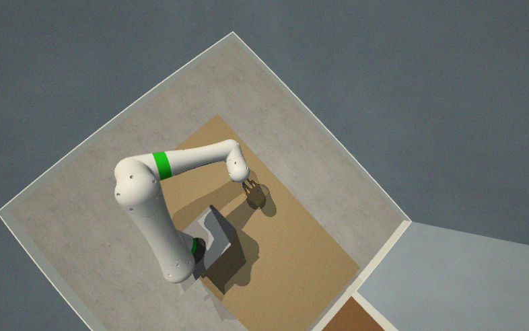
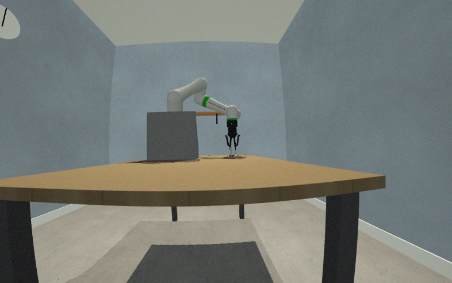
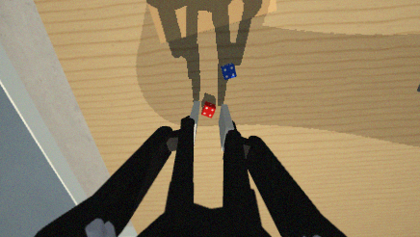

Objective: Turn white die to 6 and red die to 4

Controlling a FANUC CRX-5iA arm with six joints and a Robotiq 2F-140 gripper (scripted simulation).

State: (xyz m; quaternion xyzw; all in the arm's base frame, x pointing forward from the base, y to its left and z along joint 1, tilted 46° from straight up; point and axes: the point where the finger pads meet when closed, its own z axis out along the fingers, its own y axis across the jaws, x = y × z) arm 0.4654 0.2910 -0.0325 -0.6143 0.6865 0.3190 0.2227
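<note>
Right now my hand is 5 cm above the red die. Also, from my hand: blue die 5 cm to the right, 5 cm below, 3 cm behind; then white die 17 cm to the right, 4 cm below, 3 cm ahead; then tan mat 17 cm to the right, 5 cm below, 1 cm ahead.
</note>
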